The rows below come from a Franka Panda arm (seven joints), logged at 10 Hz.
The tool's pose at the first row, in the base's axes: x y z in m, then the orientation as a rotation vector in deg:
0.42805, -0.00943, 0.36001, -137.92, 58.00, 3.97
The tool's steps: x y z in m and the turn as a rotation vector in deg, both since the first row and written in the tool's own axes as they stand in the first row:
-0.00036, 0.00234, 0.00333, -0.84, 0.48, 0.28
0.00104, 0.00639, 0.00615, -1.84, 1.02, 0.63
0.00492, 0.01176, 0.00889, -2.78, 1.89, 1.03
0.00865, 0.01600, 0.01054, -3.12, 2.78, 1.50
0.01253, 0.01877, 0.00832, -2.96, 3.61, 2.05
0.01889, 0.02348, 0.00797, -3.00, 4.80, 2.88
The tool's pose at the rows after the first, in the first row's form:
0.42670, -0.00895, 0.35618, -138.67, 58.72, 3.93
0.42538, -0.01086, 0.35161, -139.54, 59.59, 3.93
0.42494, -0.01519, 0.34591, -140.41, 60.66, 3.52
0.42499, -0.01930, 0.34170, -140.71, 61.71, 2.78
0.42557, -0.02452, 0.34144, -140.48, 62.73, 1.88
0.42689, -0.03158, 0.33811, -140.37, 64.29, 0.74

